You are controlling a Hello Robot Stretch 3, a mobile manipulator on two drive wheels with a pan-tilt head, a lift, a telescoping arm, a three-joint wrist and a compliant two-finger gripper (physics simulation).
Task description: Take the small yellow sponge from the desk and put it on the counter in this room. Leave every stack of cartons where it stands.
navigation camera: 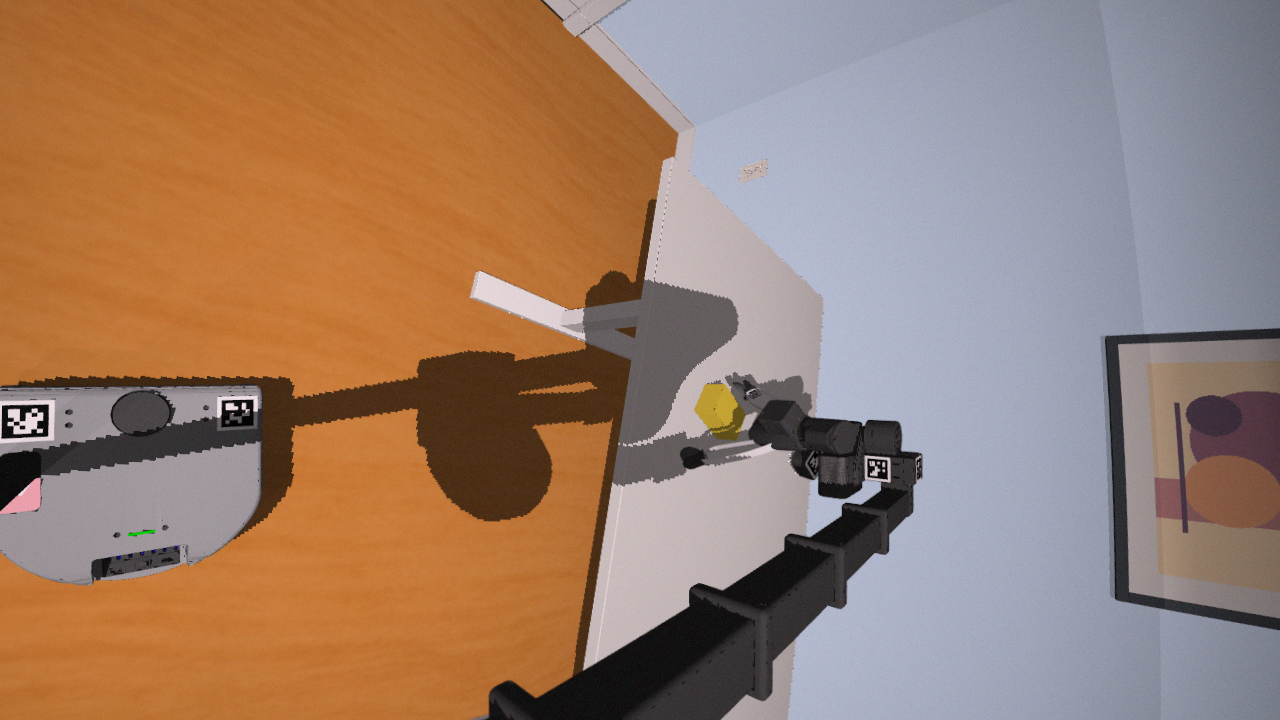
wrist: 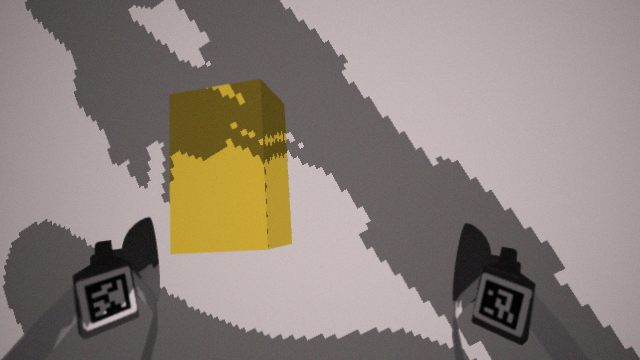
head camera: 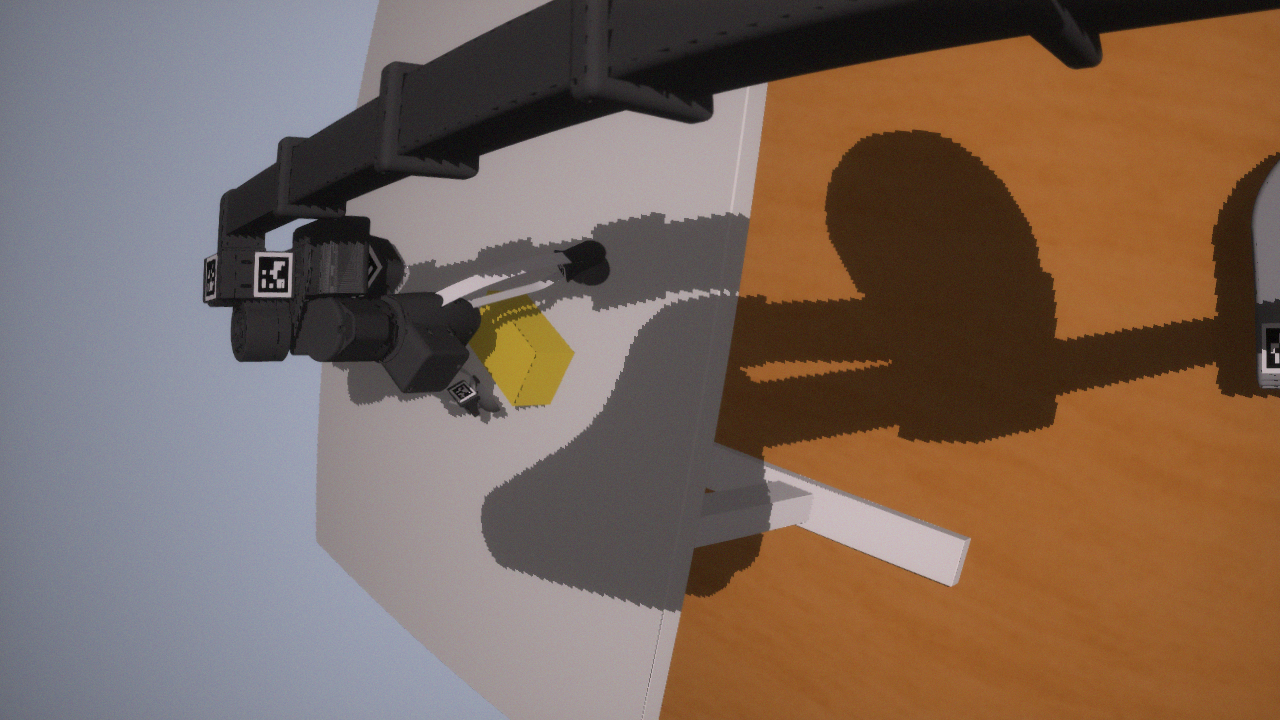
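Where they show: gripper, fingertip midpoint: [navigation camera: 710, 421] [head camera: 544, 332]; robot's base at its link origin: [navigation camera: 141, 411].
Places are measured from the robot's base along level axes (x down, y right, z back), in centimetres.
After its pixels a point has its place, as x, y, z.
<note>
The yellow sponge [head camera: 544, 362] {-75.1, 74.9, -0.6} [navigation camera: 716, 404] {-76.4, 75.2, -0.9} [wrist: 220, 200] is a block resting on the white desk [head camera: 402, 501] {-72.1, 109.8, -18.1} [navigation camera: 769, 304] {-72.1, 106.2, -23.4} [wrist: 500, 100], partly in shadow. My gripper [head camera: 537, 332] {-76.8, 72.6, 2.1} [navigation camera: 721, 423] {-76.8, 72.6, 2.1} [wrist: 308, 249] {-76.8, 72.6, 2.1} is open, with its fingers wide apart and holding nothing. In the wrist view the sponge lies mostly above the line of the fingertips. It is within the gap sideways, close to the left finger and far from the right one. How high the fingertips are above the desk top is hard to tell. The counter and the stacks of cartons do not show in these views.
My extended arm [head camera: 501, 107] {-110.7, 31.0, 8.6} [navigation camera: 662, 649] {-108.8, 19.3, 8.2} crosses above the desk. A white desk leg [head camera: 881, 528] [navigation camera: 523, 302] reaches out over the orange wooden floor [head camera: 1029, 644] {-0.1, 54.4, -45.4} [navigation camera: 313, 223] {0.0, 28.0, -41.5}. My base [navigation camera: 161, 492] {-16.0, 2.6, 12.8} is on the floor. A framed picture [navigation camera: 1112, 465] {-136.0, 135.1, 13.3} hangs on the blue wall.
</note>
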